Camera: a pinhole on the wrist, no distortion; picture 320 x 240 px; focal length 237.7 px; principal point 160.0 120.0 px. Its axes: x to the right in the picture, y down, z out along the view. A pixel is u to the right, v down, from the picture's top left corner.
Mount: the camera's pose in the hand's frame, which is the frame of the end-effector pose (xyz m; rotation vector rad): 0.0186 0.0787 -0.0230 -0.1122 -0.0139 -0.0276
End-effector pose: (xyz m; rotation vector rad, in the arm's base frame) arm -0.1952 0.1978 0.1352 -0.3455 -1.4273 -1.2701
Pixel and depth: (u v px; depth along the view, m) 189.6 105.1 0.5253
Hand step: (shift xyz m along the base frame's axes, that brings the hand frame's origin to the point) -0.2084 0.4190 0.2262
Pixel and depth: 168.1 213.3 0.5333
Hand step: 0.0063 0.5109 0.3065
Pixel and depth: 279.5 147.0 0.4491
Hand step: -0.1615 0.3070 0.3805
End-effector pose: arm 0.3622 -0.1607 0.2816 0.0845 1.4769 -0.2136
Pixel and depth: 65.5 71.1 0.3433
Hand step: 0.3167 0.0003 0.1501
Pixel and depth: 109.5 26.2 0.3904
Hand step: 0.3611 -0.0922 0.1112
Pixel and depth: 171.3 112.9 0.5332
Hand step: 0.5243 0.0209 0.0026
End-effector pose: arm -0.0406 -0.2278 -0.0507 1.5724 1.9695 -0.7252
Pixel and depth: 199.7 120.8 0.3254
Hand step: 0.1177 -0.1365 -0.2758
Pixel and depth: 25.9 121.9 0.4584
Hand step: 0.2128 -0.4401 -0.1558
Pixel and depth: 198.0 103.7 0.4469
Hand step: 0.1047 -0.2149 -0.3745
